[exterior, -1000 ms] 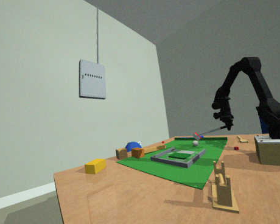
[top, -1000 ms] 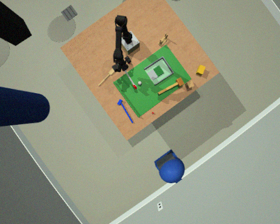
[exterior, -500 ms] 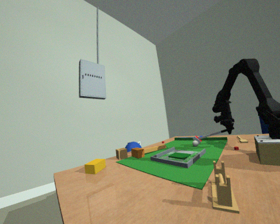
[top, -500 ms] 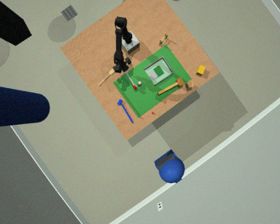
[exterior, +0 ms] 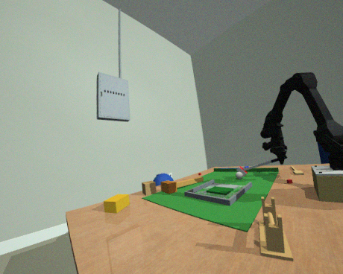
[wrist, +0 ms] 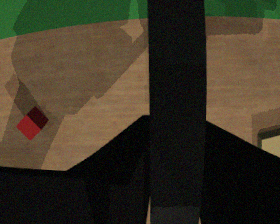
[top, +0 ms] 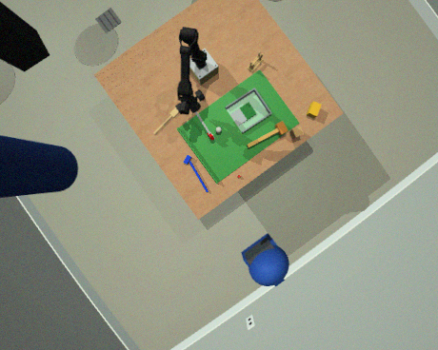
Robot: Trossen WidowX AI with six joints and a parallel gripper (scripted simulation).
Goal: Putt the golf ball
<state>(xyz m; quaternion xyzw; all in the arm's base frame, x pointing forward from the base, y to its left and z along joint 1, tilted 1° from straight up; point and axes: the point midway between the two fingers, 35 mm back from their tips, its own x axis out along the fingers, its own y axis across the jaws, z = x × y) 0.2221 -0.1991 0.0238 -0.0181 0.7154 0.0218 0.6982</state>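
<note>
My gripper tip is now 120 mm short of the red putter, 10 mm to the right of it and 10 mm above it. Also, from my gripper tip: green mat (260 mm ahead, 220 mm to the left, 70 mm below); then blue putter (400 mm ahead, 210 mm to the right, 60 mm below); then white golf ball (220 mm ahead, 80 mm to the left, 50 mm below).
</note>
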